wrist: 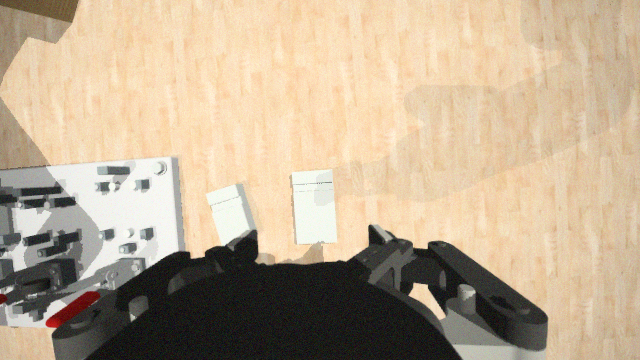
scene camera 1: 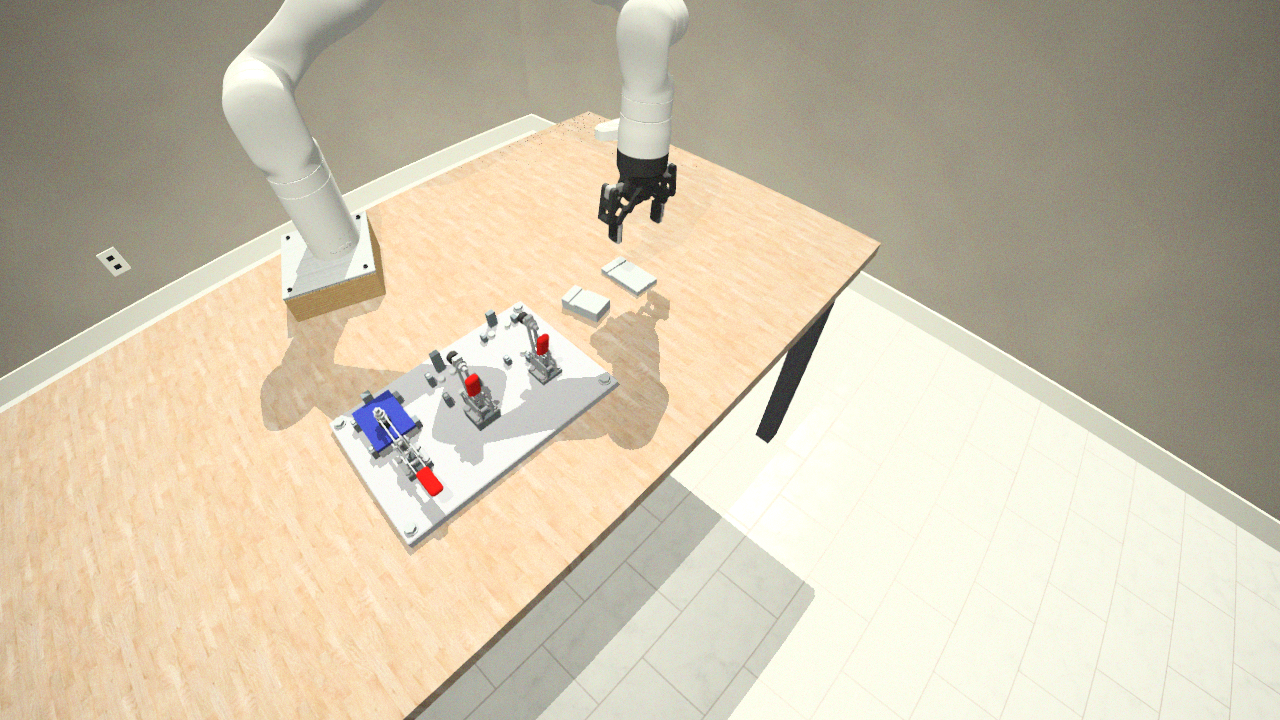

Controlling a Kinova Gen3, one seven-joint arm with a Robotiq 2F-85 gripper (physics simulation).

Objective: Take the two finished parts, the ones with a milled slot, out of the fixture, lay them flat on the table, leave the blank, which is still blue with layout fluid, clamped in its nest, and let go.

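Places are measured from the arm's base along level axes (x ahead, y left, z up), in metres.
Pixels of known places: gripper, fingertip midpoint: [wrist: 312,239] [scene camera 1: 636,231]; arm's base, origin of the base link: [scene camera 1: 335,241].
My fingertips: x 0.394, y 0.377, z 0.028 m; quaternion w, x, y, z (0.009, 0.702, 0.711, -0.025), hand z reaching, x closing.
Note:
For each thing: its top centre in the pictures, then the offset to it from my fingertips. "spot": a spot on its surface instead.
- smaller-looking part, middle of its top: [wrist: 228,216] [scene camera 1: 585,298] 0.003 m back, 0.111 m right, 0.082 m down
- blue blank, middle of its top: [scene camera 1: 382,419] 0.003 m back, 0.472 m right, 0.066 m down
- middle red handle, middle of its top: [scene camera 1: 469,377] 0.079 m ahead, 0.360 m right, 0.004 m up
- right red handle, surface spot: [scene camera 1: 542,343] spot: 0.086 m ahead, 0.254 m right, 0.009 m down
Two pale finished parts lie flat and apart on the table, right of the fixture. The smaller-looking part [scene camera 1: 586,306] [wrist: 232,215] is nearer the fixture, and the other part [scene camera 1: 629,276] [wrist: 314,217] is farther out; a slot line shows across each. My gripper [scene camera 1: 636,227] [wrist: 312,239] is open and empty, raised above the farther part. The blue blank [scene camera 1: 365,420] sits in the left-end nest of the fixture [scene camera 1: 537,429] [wrist: 167,205], with a clamp arm over it and its red handle [scene camera 1: 429,480] lying low. The blank does not show in the wrist view.
The other two nests hold no part. Their toggle clamps stand raised, with the middle red handle [scene camera 1: 472,385] and the right red handle [scene camera 1: 542,343] upright. The arm's base block [scene camera 1: 332,291] stands behind the fixture. The table's front edge runs along the fixture's front side.

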